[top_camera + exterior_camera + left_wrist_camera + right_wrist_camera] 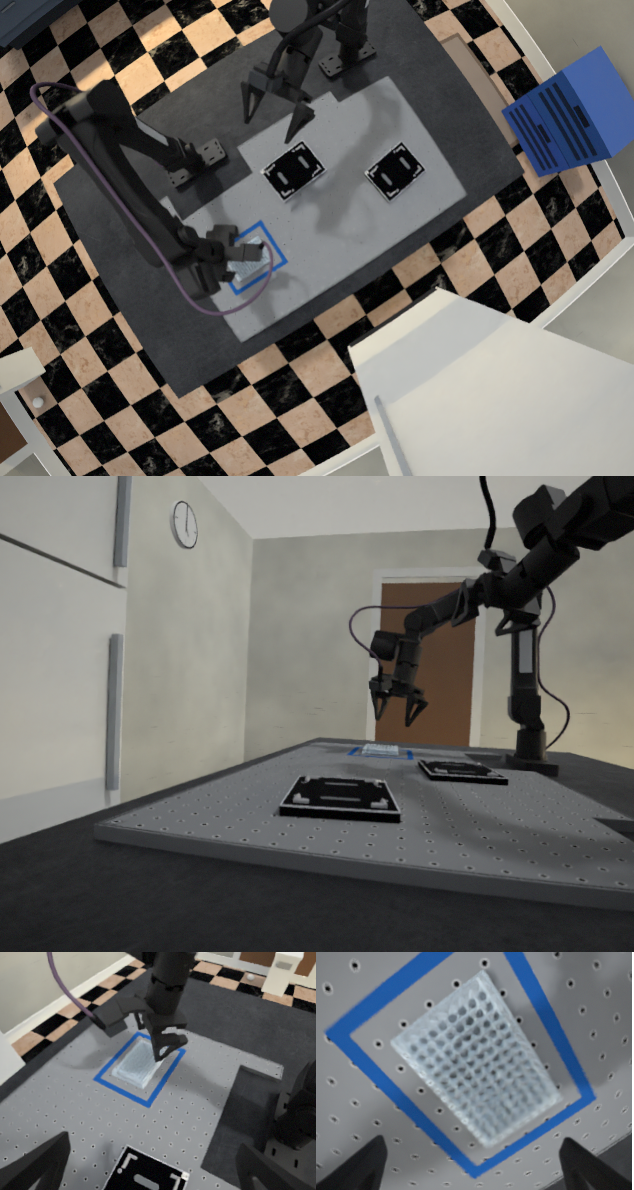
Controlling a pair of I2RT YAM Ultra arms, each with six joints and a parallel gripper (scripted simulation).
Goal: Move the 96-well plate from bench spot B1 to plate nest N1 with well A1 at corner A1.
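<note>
Now: right hand 80 mm above the clear 96-well plate and 20 mm short of it.
</note>
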